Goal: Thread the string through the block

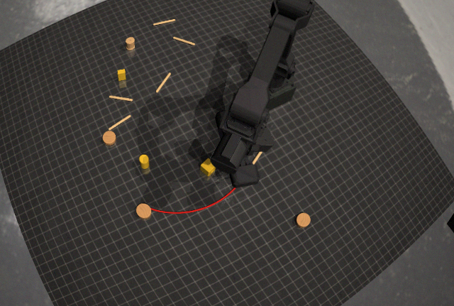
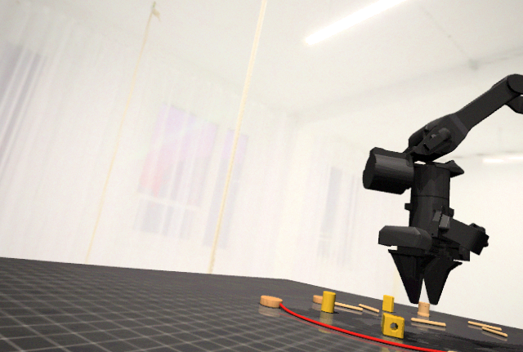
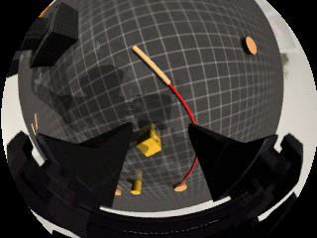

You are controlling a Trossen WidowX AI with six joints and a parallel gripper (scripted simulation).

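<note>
Now: gripper tip 50 mm past the thin wooden stick, 50 mm above it and 20 mm to the right of it. From my gripper tip the other things lie so: round wooden button (250 mm ahead, 50 mm below, 40 mm to the right); then yellow cylinder (170 mm ahead, 150 mm to the right, 40 mm below).
</note>
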